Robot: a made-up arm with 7 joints. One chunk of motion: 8 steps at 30 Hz.
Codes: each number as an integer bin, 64 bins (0 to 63) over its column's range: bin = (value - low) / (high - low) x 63, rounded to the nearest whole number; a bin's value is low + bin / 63 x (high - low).
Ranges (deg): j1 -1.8..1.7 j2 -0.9..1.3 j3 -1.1..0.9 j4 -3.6..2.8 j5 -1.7..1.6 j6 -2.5..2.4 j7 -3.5..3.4
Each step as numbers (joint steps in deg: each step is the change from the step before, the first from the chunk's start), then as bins.
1 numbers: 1.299 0.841 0.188 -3.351 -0.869 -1.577 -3.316
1 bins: 56 50 41 2 16 12 2
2 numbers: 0.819 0.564 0.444 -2.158 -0.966 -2.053 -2.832
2 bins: 47 42 49 14 14 6 6
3 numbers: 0.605 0.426 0.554 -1.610 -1.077 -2.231 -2.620
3 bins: 43 38 52 20 12 3 8
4 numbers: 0.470 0.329 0.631 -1.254 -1.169 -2.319 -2.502
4 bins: 41 35 55 23 10 2 9
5 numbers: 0.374 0.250 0.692 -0.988 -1.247 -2.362 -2.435
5 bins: 39 33 56 26 9 2 10
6 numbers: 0.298 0.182 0.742 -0.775 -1.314 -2.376 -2.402
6 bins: 38 31 58 28 7 2 10
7 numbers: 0.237 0.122 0.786 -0.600 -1.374 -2.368 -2.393
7 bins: 37 29 59 30 6 2 10
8 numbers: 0.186 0.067 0.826 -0.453 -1.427 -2.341 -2.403
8 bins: 36 28 61 31 5 2 10
